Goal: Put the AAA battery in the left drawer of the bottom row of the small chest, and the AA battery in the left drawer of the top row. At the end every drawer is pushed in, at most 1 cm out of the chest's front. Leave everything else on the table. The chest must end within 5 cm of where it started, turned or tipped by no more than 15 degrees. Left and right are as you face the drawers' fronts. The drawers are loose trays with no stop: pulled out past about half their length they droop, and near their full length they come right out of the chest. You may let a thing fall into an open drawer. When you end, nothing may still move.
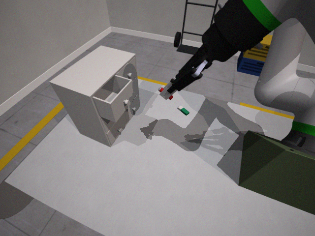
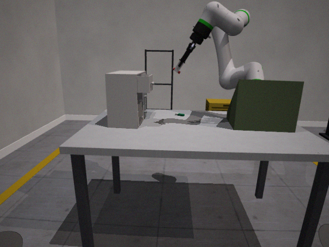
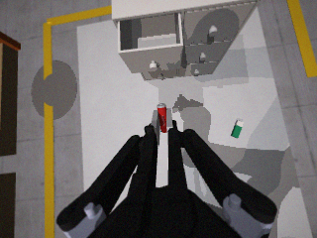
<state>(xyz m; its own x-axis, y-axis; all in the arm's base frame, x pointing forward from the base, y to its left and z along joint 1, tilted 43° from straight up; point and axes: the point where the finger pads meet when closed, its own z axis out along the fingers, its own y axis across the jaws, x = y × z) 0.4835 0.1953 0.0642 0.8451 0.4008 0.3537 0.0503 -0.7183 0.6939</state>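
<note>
Now: the red battery 20 mm below my hand and 10 mm ahead of it. Also, from my hand: green-and-white battery (350 mm below, 270 mm to the right); green battery (350 mm below, 310 mm ahead).
</note>
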